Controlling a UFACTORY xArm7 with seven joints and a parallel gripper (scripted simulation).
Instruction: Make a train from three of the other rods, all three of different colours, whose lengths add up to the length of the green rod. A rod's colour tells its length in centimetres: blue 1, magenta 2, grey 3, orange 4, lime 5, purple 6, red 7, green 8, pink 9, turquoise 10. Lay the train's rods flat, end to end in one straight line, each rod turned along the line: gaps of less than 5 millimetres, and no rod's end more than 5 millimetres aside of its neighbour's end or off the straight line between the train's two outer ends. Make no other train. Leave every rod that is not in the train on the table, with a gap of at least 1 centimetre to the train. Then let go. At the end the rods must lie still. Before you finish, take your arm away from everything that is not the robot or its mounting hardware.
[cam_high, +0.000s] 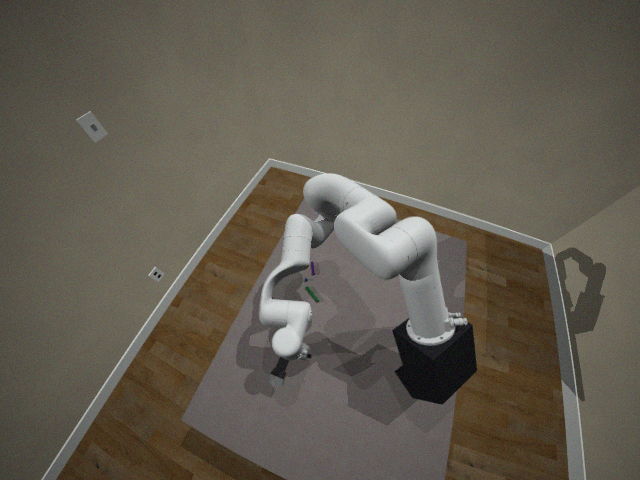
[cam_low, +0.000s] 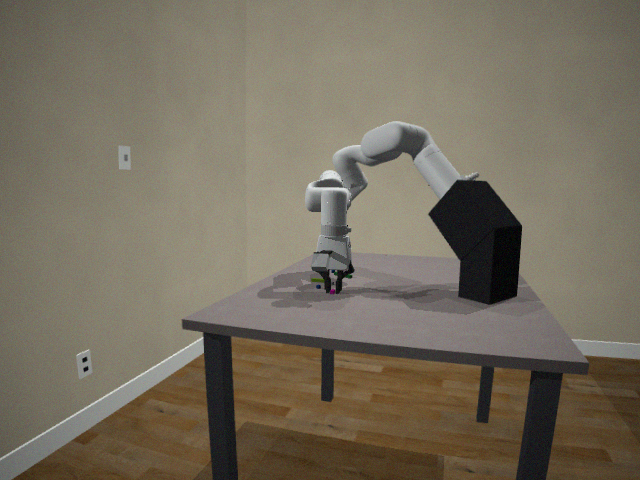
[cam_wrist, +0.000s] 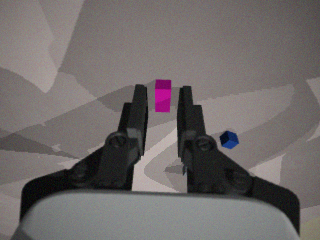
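Now: the magenta rod 1 cm to the left of my hand and 2 cm below it. Round my hand: grey rod: 1 cm ahead, 10 cm to the right, 2 cm below; then green rod: 3 cm behind, 23 cm to the right, 2 cm below; then lime rod: 5 cm ahead, 14 cm to the right, 2 cm below.
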